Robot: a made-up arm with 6 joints.
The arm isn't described. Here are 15 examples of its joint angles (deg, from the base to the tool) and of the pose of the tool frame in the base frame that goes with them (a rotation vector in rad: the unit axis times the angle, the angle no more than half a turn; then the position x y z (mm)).
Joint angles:
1: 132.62 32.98 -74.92 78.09 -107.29 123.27
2: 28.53 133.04 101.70 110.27 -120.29 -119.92
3: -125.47 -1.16 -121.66 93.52 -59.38 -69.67
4: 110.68 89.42 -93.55 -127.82 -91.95 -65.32
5: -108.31 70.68 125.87 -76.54 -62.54 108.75
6: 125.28 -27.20 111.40 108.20 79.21 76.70
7: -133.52 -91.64 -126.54 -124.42 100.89 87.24
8: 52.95 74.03 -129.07 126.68 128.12 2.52
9: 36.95 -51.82 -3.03 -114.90 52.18 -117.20
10: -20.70 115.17 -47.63 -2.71 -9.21 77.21
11: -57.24 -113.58 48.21 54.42 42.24 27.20
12: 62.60 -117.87 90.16 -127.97 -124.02 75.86
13: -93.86 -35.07 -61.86 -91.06 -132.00 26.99
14: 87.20 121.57 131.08 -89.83 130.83 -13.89
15: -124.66 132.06 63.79 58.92 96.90 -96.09
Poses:
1: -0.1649 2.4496 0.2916 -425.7 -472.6 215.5
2: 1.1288 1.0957 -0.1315 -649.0 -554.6 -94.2
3: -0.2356 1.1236 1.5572 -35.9 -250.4 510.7
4: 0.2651 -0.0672 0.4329 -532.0 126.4 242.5
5: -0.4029 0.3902 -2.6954 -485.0 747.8 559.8
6: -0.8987 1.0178 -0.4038 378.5 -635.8 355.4
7: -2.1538 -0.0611 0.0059 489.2 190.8 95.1
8: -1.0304 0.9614 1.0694 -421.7 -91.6 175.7
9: 0.6518 -1.9125 -1.9562 229.4 238.3 -530.9
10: 0.3479 -0.3440 -2.9348 -403.2 -252.0 -230.6
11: 1.6652 1.0629 -1.2200 414.6 385.6 -317.9
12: -0.7273 -0.4182 -0.6131 332.2 -1003.8 207.2
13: -0.5563 -1.3863 -1.5240 11.1 -148.2 541.7
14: 0.4074 0.4348 1.3053 -526.0 -658.1 236.7
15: 0.5816 -0.6778 -0.3332 -380.2 696.9 -63.9
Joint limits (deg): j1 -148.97..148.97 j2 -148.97..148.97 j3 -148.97..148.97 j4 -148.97..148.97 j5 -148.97..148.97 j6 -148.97..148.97
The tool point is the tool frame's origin. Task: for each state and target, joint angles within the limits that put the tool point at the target. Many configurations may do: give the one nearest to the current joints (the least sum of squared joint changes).
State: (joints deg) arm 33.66 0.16 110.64 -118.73 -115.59 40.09
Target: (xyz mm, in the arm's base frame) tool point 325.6 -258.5 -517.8
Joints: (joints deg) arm 49.78 9.48 129.98 -127.27 -123.39 32.23
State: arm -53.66 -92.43 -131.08 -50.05 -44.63 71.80
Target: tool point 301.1 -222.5 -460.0
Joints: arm -47.60 -112.00 -135.43 -56.47 -49.43 74.00
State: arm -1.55 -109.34 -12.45 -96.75 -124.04 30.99
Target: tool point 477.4 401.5 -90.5
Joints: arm -1.78 -96.61 -8.19 -99.16 -124.87 32.03
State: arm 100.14 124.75 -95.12 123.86 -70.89 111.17
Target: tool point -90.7 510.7 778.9
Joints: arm 129.77 136.16 -98.43 135.35 -64.76 112.79
